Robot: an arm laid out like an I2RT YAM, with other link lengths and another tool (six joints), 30 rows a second.
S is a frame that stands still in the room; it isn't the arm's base.
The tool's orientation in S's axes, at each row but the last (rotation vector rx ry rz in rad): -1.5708, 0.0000, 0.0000; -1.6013, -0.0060, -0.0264; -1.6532, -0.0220, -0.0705; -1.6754, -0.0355, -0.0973; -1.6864, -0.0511, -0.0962; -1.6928, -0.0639, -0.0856
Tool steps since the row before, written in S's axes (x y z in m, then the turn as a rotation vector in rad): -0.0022, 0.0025, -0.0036, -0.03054, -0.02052, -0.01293; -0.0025, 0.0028, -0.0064, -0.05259, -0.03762, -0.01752; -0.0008, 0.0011, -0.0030, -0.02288, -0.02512, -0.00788; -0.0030, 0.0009, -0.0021, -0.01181, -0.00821, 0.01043; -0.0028, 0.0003, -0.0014, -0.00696, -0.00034, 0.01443; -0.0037, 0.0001, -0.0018, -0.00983, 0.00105, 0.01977
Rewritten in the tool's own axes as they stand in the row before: -0.0022, 0.0036, 0.0025, -0.03054, 0.01293, -0.02052; -0.0027, 0.0063, 0.0030, -0.05246, 0.01759, -0.03776; -0.0010, 0.0028, 0.0013, -0.02259, 0.00864, -0.02513; -0.0032, 0.0017, 0.0010, -0.01059, -0.01041, -0.00975; -0.0029, 0.0011, 0.0004, -0.00557, -0.01486, -0.00223; -0.0039, 0.0014, 0.0002, -0.00794, -0.02057, -0.00156
